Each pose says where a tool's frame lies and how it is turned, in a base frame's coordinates. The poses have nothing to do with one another.
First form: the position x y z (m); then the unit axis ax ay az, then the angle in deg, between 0 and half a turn.
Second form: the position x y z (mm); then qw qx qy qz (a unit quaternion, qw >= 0). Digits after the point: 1 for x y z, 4 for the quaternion.
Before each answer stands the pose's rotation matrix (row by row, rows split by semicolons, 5 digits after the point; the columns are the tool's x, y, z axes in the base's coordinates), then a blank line. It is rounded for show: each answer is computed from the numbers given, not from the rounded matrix.
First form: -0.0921 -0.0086 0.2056 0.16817 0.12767 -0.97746 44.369
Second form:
0.72292 0.68963 0.04240; -0.67739 0.71950 -0.15318; -0.13615 0.08201 0.98729

-92.1 -8.6 205.6 0.9260 0.0635 0.0482 -0.3691
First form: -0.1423 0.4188 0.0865 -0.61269 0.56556 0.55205 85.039
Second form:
0.42940 -0.86653 0.25446; 0.23343 0.37867 0.89561; -0.87242 -0.32518 0.36488

-142.3 418.8 86.5 0.7370 -0.4141 0.3822 0.3731
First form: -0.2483 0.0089 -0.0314 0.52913 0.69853 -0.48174 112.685
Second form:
0.00229 0.95663 0.29128; 0.06769 0.29047 -0.95449; -0.99770 0.02191 -0.06409

-248.3 8.9 -31.4 0.5542 0.4404 0.5814 -0.4010
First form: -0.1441 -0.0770 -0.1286 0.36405 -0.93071 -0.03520 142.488
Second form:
-0.55556 -0.58616 -0.58972; -0.62903 0.76012 -0.16293; 0.54376 0.28043 -0.79100

-144.1 -77.0 -128.6 0.3215 0.3447 -0.8813 -0.0333
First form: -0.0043 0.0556 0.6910 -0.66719 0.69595 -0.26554 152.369
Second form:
-0.04644 -0.75255 0.65689; -0.99886 0.02750 -0.03910; 0.01136 -0.65796 -0.75297

-4.3 55.6 691.0 0.2388 -0.6479 0.6758 -0.2579
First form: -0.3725 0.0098 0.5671 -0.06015 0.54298 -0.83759 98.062
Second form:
-0.13612 0.79207 0.59506; -0.86655 0.19593 -0.45902; -0.48017 -0.57813 0.65970

-372.5 9.8 567.1 0.6557 -0.0454 0.4100 -0.6324
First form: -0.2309 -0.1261 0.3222 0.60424 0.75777 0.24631 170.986
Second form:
-0.26194 0.87151 0.41455; 0.94870 0.15370 0.27632; 0.17710 0.46566 -0.86706

-230.9 -126.1 322.2 0.0786 0.6024 0.7554 0.2455
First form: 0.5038 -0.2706 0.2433 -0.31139 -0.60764 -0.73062 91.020
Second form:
0.08089 0.92309 -0.37599; -0.53792 0.35800 0.76320; 0.83910 0.14052 0.52551

503.8 -270.6 243.3 0.7008 -0.2221 -0.4335 -0.5212
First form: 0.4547 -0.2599 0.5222 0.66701 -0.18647 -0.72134 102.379
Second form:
0.32590 0.55353 -0.76642; -0.85561 -0.17215 -0.48816; -0.40215 0.81484 0.41750

454.7 -259.9 522.2 0.6267 0.5197 -0.1453 -0.5621
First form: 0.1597 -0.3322 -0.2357 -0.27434 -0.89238 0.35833 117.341
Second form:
-0.34946 0.03895 -0.93614; 0.67555 0.70280 -0.22294; 0.64924 -0.71032 -0.27191

159.7 -332.2 -235.7 0.5200 -0.2343 -0.7623 0.3061
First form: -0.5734 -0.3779 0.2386 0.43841 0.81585 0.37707 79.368
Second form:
0.34124 -0.07891 0.93666; 0.66228 0.72731 -0.18001; -0.66703 0.68176 0.30045

-573.4 -377.9 238.6 0.7696 0.2799 0.5210 0.2408
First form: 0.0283 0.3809 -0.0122 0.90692 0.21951 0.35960 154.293
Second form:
0.66257 0.22247 0.71519; 0.53444 -0.80942 -0.24334; 0.52476 0.54345 -0.65520

28.3 380.9 -12.2 0.2225 0.8842 0.2140 0.3506
